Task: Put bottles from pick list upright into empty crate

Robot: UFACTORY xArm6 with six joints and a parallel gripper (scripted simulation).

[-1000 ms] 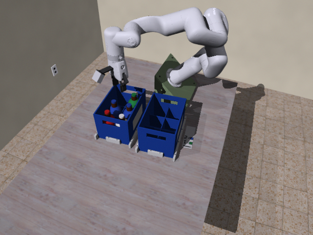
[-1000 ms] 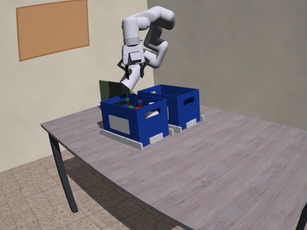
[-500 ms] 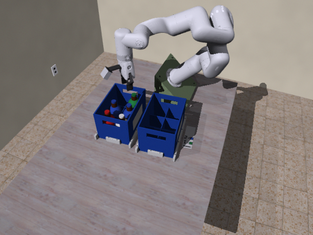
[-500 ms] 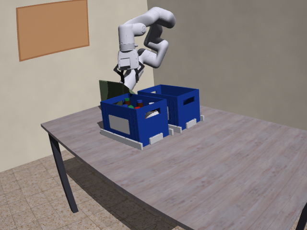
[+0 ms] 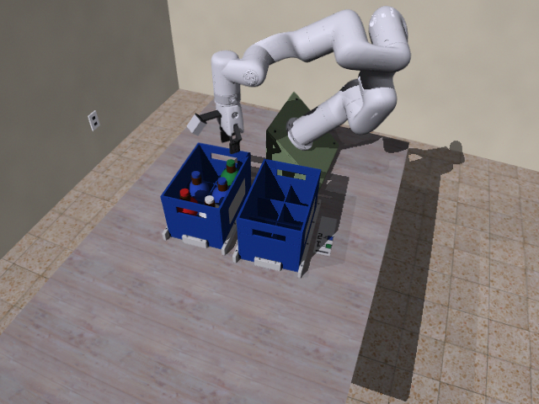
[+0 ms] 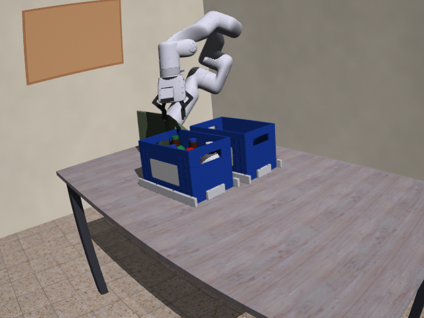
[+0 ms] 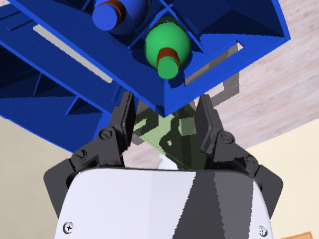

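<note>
The green-labelled bottle is 15 cm below my hand. The rest, counted from my hand: white-labelled bottle: 17 cm ahead, 3 cm to the left, 15 cm below; blue-labelled bottle: 9 cm ahead, 2 cm to the left, 15 cm below; red-label bottle: 18 cm ahead, 5 cm to the right, 15 cm below.
</note>
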